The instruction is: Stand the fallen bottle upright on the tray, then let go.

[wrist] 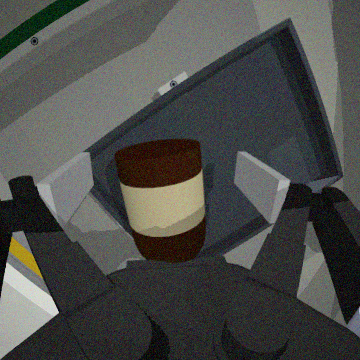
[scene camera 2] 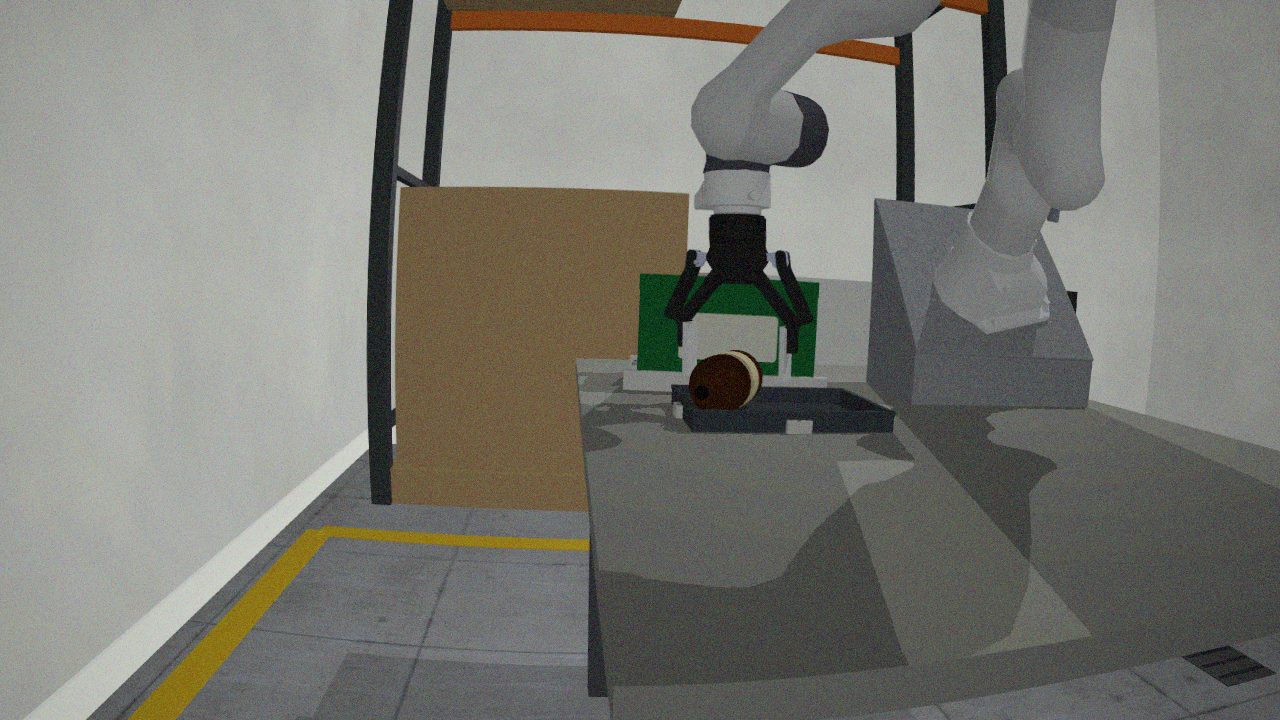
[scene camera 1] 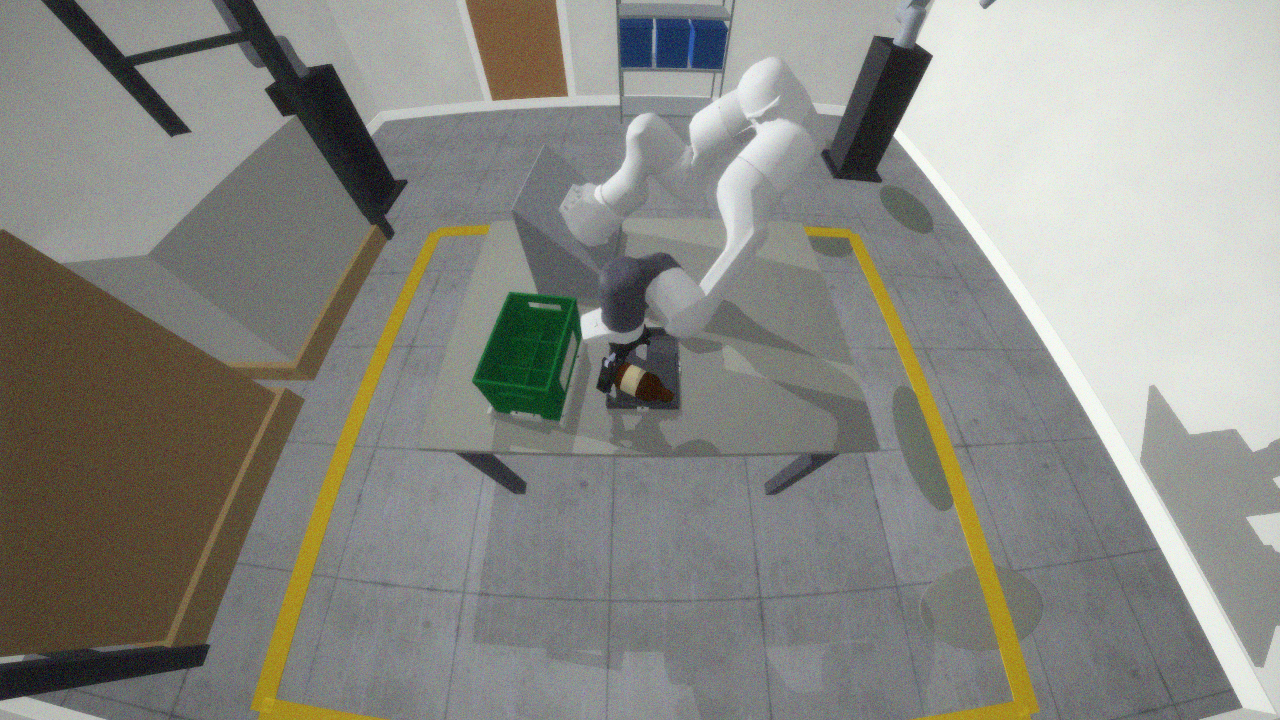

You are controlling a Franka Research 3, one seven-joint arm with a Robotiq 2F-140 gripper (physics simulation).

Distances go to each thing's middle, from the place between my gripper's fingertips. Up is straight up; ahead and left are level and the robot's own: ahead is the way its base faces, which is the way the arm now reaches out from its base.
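Brown bottle [scene camera 2: 726, 381]: my gripper is 40 mm to the right of it and 20 mm short of it.
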